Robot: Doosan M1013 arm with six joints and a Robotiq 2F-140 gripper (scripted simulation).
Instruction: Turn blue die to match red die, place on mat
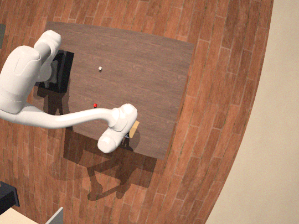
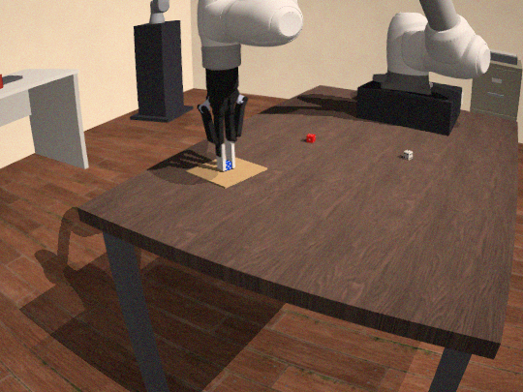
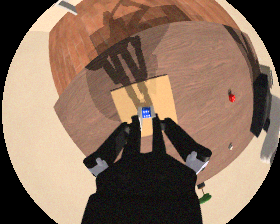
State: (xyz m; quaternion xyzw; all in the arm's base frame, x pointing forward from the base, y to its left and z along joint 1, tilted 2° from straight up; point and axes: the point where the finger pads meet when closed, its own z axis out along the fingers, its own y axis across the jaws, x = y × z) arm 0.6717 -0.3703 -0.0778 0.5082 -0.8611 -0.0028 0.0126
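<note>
The blue die is 3 cm below my hand. The rest, counted from my hand: white die: 41 cm to the left, 25 cm behind, 3 cm below; tan mat: 4 cm below; red die: 27 cm behind, 13 cm to the left, 3 cm below.
</note>
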